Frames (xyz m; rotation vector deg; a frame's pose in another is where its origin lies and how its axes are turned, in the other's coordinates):
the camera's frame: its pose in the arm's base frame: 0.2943 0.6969 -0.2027 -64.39 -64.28 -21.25
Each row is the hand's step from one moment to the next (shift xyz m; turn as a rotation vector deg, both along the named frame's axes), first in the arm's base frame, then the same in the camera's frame.
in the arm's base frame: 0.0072 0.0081 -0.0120 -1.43 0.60 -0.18
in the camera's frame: -0.0048 0.0151 0.0032 -0.62 -0.68 1.26
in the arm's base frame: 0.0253 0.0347 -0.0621 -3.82 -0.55 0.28
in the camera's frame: -0.0322 0.0662 0.0168 -1.61 -3.18 1.52
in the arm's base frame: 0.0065 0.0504 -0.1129 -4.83 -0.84 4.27
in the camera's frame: -0.0795 0.0860 0.0402 1.27 -6.12 1.78
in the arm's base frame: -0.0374 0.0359 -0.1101 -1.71 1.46 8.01
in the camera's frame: -0.1006 0.0461 0.0507 6.48 -4.78 2.10
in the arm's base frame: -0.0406 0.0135 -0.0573 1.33 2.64 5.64
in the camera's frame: -0.0632 0.0063 0.0330 6.13 -0.81 1.53
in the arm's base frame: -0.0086 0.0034 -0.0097 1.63 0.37 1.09
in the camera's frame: -0.0112 0.0003 0.0074 1.75 0.78 -0.54
